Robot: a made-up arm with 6 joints.
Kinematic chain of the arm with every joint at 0, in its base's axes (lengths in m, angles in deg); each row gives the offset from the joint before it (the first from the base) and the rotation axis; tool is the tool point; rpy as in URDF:
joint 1: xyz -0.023 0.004 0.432 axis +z
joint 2: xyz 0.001 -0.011 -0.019 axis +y
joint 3: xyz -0.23 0 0.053 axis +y
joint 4: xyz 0.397 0.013 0.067 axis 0.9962 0 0.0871
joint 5: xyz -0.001 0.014 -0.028 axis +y
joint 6: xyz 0.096 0.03 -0.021 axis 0.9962 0 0.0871
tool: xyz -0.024 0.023 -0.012 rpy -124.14 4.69 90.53
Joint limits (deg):
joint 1: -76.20..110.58
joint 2: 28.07..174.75
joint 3: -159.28..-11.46
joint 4: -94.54..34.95
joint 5: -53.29..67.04
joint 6: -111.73..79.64
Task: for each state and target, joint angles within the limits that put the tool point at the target. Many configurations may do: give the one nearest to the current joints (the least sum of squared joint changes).
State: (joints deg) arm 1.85 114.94 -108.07 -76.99 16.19 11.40
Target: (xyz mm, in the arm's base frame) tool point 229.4 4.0 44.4
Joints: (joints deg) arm 10.67 145.27 -61.67 -67.11 18.24 11.86
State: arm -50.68 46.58 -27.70 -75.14 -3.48 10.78
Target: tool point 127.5 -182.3 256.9
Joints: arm -44.38 69.44 -14.90 -72.31 -7.53 10.70
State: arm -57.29 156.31 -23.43 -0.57 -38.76 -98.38
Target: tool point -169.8 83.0 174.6
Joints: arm -21.75 160.43 -11.46 -14.33 -22.46 -101.76
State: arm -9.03 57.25 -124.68 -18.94 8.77 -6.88
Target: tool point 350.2 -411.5 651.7
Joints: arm -50.46 100.22 -106.48 -27.18 8.88 -8.75
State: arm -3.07 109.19 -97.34 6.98 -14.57 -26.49
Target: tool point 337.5 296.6 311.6
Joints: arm 30.48 103.91 -61.58 5.85 -2.17 -26.71
